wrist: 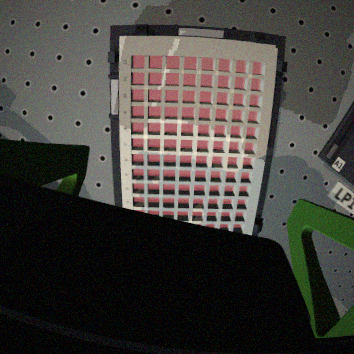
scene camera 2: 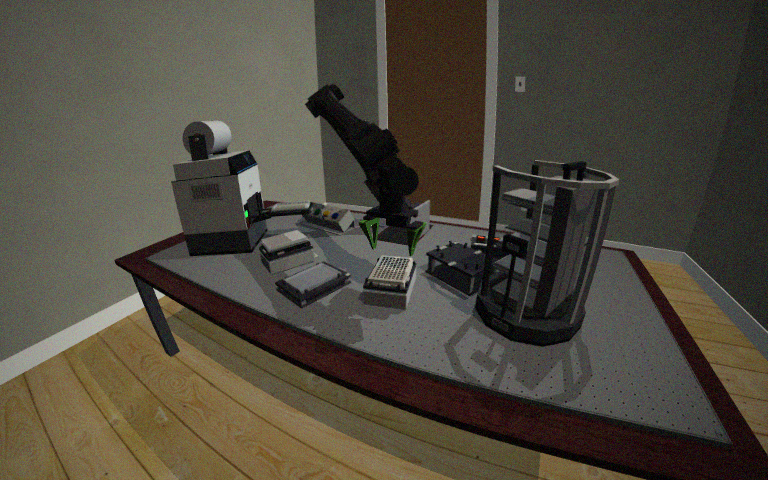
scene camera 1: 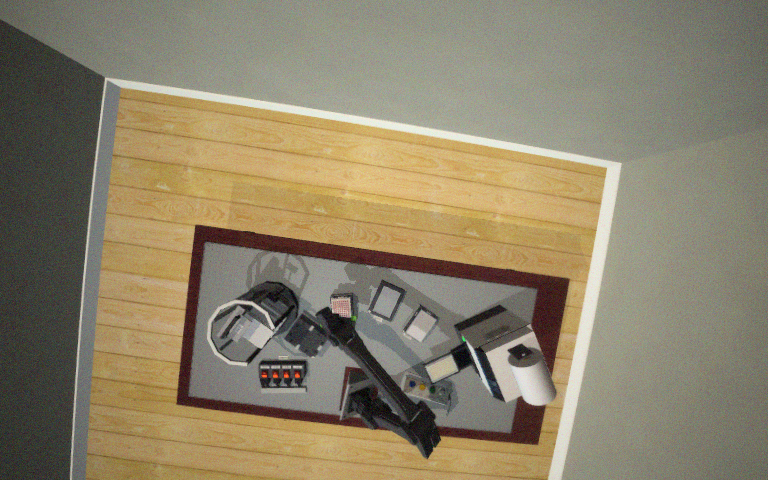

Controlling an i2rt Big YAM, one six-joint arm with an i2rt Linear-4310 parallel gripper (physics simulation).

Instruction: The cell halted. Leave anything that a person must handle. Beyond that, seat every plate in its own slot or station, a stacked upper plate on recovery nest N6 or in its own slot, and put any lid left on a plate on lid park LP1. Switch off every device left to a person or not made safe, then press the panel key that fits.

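A plate with pink wells sits in a dark-cornered nest, without a lid. My gripper is open and empty above it, its green fingers on either side; the gripper body hides the plate's near end in the wrist view. The low dark frame of lid park LP1 is beside it. A pale-topped plate sits on another nest. A pale plate lies on the sealer's tray. The key panel has blue, yellow and green keys.
A switch bank shows several red-lit switches. A dark block with pegs stands between the plate's nest and the tall round plate hotel. The boxy sealer carries a white roll and a green light.
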